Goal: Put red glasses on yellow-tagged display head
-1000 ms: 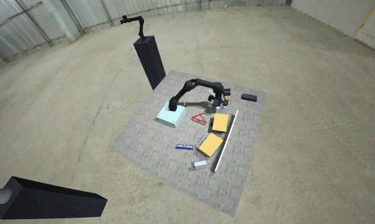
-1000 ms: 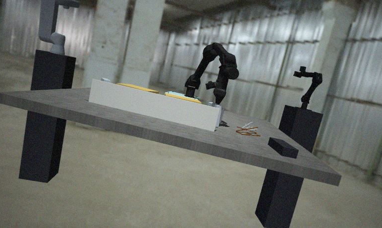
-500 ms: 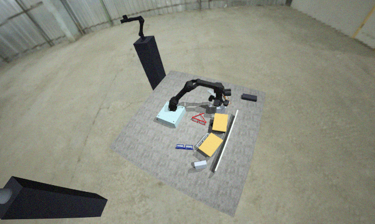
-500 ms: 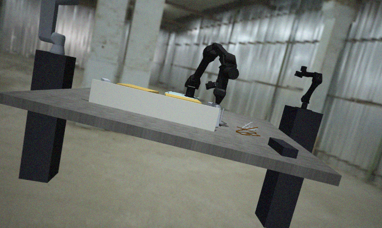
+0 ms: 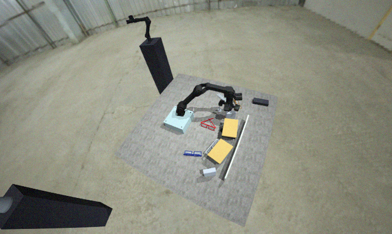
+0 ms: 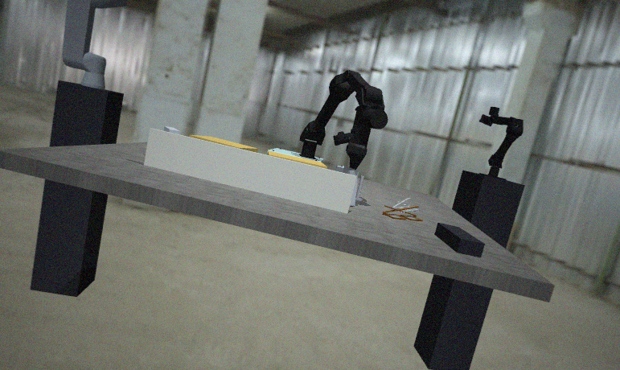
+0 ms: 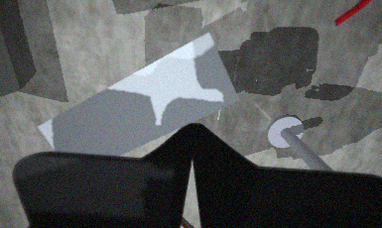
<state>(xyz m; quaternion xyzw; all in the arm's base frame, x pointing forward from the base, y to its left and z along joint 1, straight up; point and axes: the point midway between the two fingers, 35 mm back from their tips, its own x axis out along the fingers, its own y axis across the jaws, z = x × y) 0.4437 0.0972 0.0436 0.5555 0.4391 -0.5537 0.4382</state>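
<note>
Now: the white peg 100 mm behind my gripper tip, 60 mm to the left of it and 70 mm below it. From my gripper tip the other things lie so: long white wall (120 mm ahead, 320 mm to the right, 40 mm below); then dark box (320 mm ahead, 240 mm to the left, 70 mm below).
</note>
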